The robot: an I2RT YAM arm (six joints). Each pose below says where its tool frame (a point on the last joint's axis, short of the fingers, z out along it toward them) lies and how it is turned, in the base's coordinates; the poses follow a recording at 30 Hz.
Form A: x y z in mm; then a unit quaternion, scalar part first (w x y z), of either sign.
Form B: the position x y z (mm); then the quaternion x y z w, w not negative. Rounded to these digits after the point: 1 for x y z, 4 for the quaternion.
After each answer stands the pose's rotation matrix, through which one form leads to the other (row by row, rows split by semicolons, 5 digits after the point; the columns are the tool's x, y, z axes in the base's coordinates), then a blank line. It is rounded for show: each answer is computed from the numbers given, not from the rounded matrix.
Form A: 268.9 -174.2 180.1 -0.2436 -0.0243 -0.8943 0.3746
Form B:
268.9 -174.2 180.1 0.0243 0.8943 -0.3746 0.2436
-0.88014 0.22596 0.41749; -0.13904 0.71818 -0.68183; -0.45390 -0.65815 -0.60068

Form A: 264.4 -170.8 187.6 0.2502 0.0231 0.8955 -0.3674
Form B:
264.4 -170.8 187.6 0.0231 0.8955 -0.3674 0.2502
-0.87374 0.22521 0.43112; -0.14247 0.72898 -0.66955; -0.46507 -0.64643 -0.60485

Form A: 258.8 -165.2 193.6 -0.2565 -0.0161 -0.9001 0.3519
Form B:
258.8 -165.2 193.6 0.0161 0.9001 -0.3519 0.2565
-0.86791 0.20949 0.45039; -0.15153 0.75183 -0.64171; -0.47305 -0.62519 -0.62077

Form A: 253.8 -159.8 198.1 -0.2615 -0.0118 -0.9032 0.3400
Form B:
253.8 -159.8 198.1 0.0118 0.9032 -0.3400 0.2615
-0.86294 0.19916 0.46440; -0.15652 0.76850 -0.62041; -0.48045 -0.60807 -0.63200

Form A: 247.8 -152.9 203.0 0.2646 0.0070 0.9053 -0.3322
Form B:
247.8 -152.9 203.0 0.0070 0.9053 -0.3322 0.2646
-0.85987 0.18848 0.47444; -0.16313 0.77919 -0.60519; -0.48374 -0.59778 -0.63926

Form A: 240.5 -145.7 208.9 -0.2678 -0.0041 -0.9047 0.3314
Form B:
240.5 -145.7 208.9 0.0041 0.9047 -0.3314 0.2678
-0.85654 0.18491 0.48182; -0.17007 0.78032 -0.60181; -0.48725 -0.59741 -0.63693

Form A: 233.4 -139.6 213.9 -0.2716 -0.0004 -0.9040 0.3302
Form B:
233.4 -139.6 213.9 0.0004 0.9040 -0.3302 0.2716
-0.85247 0.18009 0.49078; -0.17864 0.78194 -0.59721; -0.49131 -0.59678 -0.63441

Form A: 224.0 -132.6 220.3 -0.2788 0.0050 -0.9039 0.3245
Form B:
224.0 -132.6 220.3 -0.0050 0.9039 -0.3245 0.2788
-0.84451 0.17189 0.50721; -0.18996 0.78937 -0.58379; -0.50072 -0.58937 -0.63397

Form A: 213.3 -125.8 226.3 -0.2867 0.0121 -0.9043 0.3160
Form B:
213.3 -125.8 226.3 -0.0121 0.9043 -0.3160 0.2867
-0.83531 0.15932 0.52620; -0.20309 0.79999 -0.56460; -0.51090 -0.57848 -0.63588

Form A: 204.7 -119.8 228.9 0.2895 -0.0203 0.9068 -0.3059
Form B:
204.7 -119.8 228.9 -0.0203 0.9068 -0.3059 0.2895
-0.83157 0.14029 0.53741; -0.21391 0.81204 -0.54298; -0.51257 -0.56649 -0.64526

